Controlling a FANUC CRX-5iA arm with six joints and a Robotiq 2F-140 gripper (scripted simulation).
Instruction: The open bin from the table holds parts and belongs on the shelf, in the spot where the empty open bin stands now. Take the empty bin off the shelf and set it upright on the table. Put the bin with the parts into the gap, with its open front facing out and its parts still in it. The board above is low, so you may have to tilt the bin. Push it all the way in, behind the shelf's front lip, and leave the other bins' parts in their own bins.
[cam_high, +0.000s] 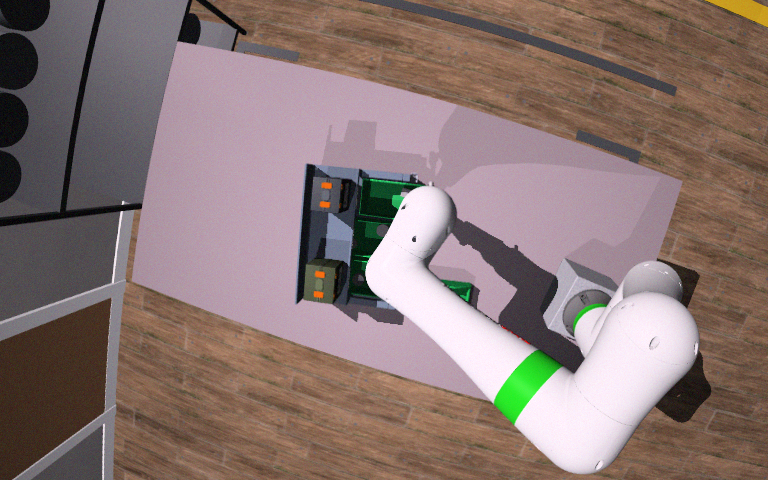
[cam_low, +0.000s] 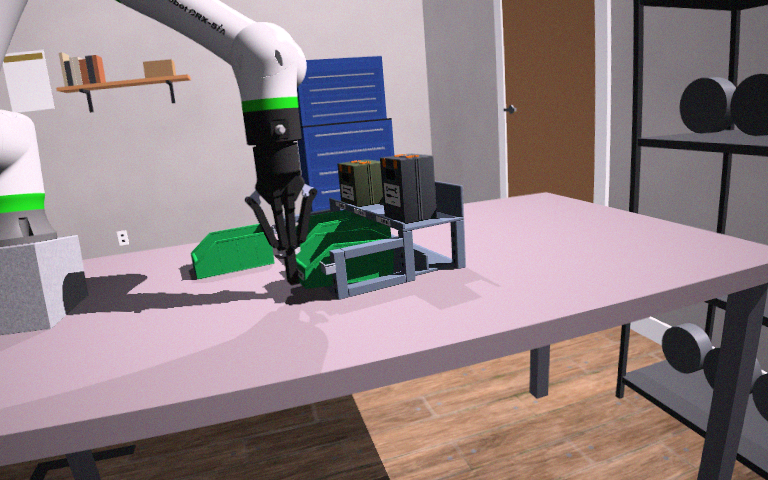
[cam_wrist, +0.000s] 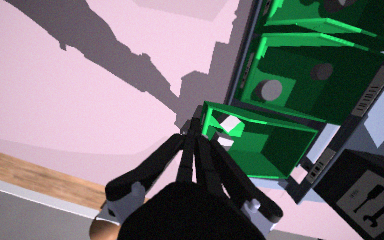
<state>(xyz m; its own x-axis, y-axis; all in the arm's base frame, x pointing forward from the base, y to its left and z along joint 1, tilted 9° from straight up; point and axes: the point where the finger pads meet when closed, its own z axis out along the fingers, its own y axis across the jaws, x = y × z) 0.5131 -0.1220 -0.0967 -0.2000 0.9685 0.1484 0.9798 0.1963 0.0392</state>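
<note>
Now: the round part 100 mm ahead of my hand, 110 mm to the left of it and 40 mm below it. Also, from my hand: grey shelf: 150 mm ahead, 150 mm to the left, 10 mm above; then dark grey box: 240 mm ahead, 50 mm to the left, 110 mm above.
</note>
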